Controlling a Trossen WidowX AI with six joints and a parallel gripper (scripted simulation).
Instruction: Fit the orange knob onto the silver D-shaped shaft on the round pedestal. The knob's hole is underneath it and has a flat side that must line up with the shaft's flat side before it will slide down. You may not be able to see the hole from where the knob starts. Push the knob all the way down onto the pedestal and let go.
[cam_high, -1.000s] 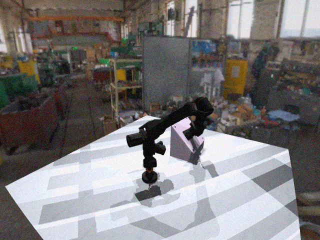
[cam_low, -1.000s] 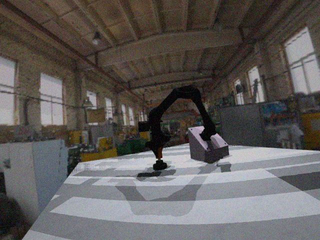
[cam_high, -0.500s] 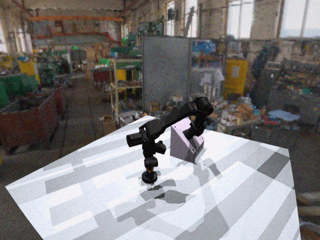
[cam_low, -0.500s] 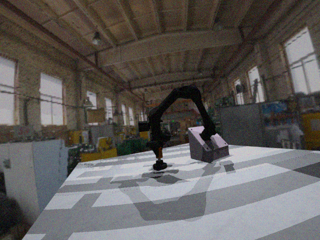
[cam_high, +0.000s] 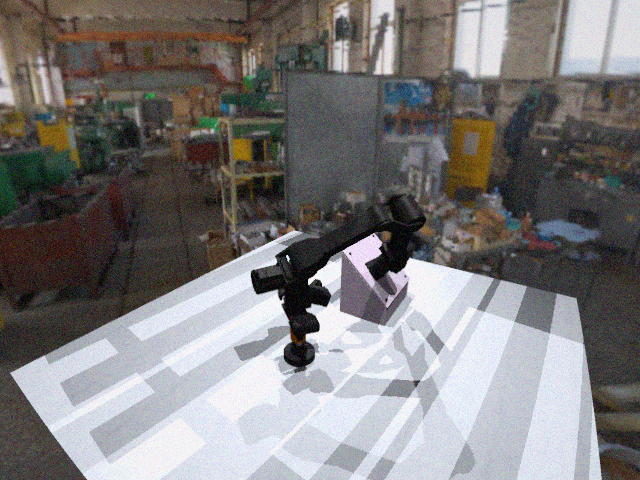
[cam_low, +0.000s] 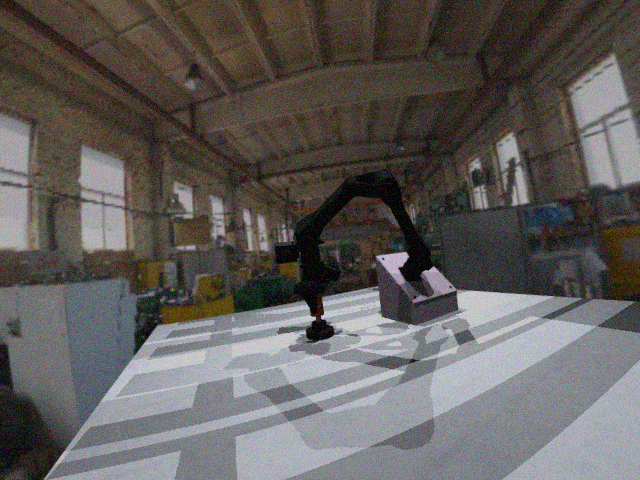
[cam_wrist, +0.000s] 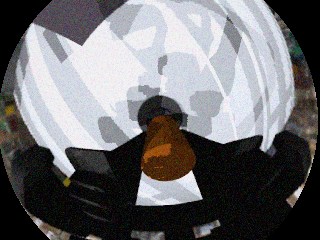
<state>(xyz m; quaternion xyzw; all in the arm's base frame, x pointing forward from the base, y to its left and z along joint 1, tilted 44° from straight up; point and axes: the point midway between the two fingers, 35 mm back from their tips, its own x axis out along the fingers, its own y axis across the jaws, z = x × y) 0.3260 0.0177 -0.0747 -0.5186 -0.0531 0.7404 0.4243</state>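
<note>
My gripper tip is now 4 cm above the round black pedestal. The rest, counted from my gripper tip: orange knob (3 cm above).
</note>
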